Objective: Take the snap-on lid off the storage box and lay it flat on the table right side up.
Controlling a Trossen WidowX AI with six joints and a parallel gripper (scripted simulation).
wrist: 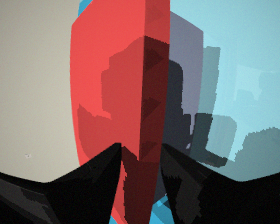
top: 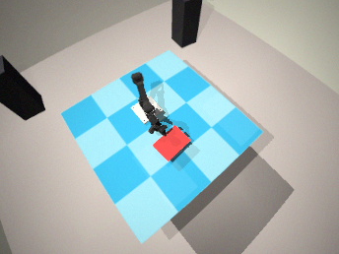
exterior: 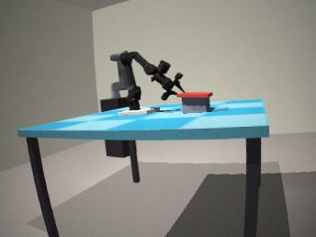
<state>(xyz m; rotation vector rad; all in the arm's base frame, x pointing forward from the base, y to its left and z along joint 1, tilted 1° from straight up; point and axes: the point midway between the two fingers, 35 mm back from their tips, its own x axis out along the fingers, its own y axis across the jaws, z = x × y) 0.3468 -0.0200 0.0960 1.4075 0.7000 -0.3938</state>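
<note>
My gripper tip is 7 cm short of the red lid and 1 cm to the right of it. The rest, counted from my gripper tip: grey storage box (7 cm ahead, 1 cm to the left, 5 cm below).
</note>
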